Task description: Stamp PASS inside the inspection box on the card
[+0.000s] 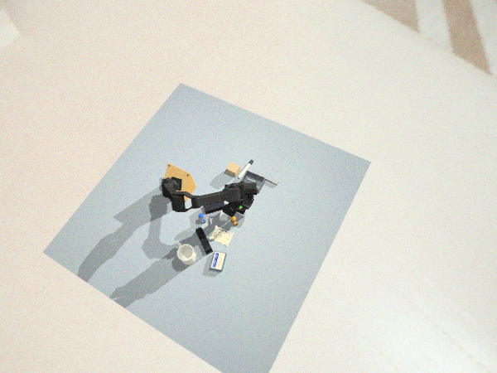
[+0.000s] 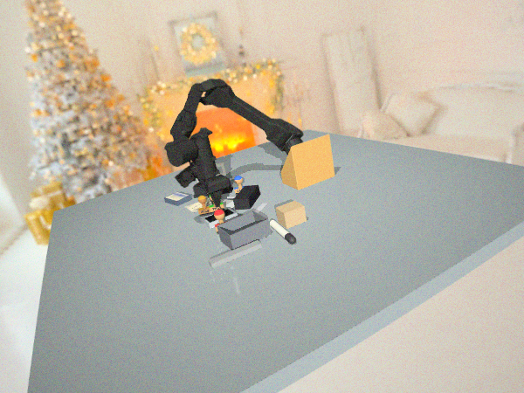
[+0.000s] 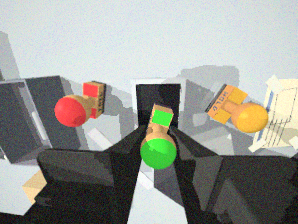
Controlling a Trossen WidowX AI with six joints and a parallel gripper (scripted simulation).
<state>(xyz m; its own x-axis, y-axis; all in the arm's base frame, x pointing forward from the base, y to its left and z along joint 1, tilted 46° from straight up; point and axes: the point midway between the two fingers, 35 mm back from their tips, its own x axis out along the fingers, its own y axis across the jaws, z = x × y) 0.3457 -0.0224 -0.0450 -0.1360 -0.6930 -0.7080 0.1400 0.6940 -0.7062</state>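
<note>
The black ink pad is 4 cm below my gripper tip. The rest, counted from my gripper tip: orange-knobbed stamp: 8 cm to the right, 3 cm below, 1 cm ahead; green-knobbed stamp: right at my gripper tip; red-knobbed stamp: 7 cm to the left, 3 cm below, 3 cm ahead.
</note>
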